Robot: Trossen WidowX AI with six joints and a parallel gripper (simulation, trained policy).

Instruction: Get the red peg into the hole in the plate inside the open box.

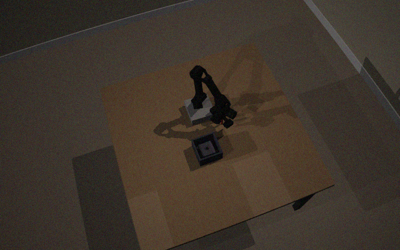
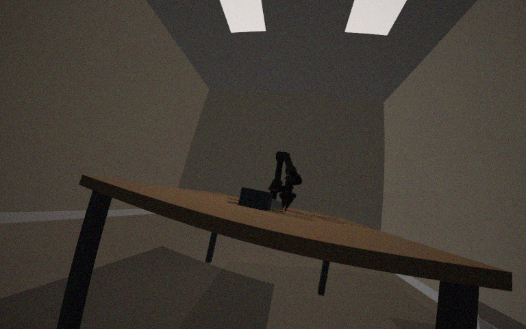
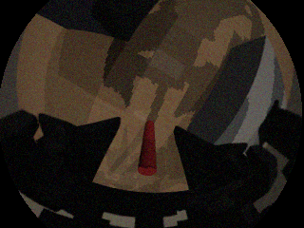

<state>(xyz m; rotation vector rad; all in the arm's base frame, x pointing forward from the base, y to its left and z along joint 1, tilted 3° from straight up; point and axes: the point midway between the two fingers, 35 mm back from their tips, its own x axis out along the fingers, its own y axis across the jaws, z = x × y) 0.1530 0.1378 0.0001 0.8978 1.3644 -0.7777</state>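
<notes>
The red peg is 20 mm above my gripper tip, 10 mm to the left of it and 10 mm behind it. The rest, counted from my gripper tip: dark blue box 190 mm ahead, 140 mm to the right; then grey plate 190 mm ahead, 140 mm to the right, 20 mm above.
</notes>
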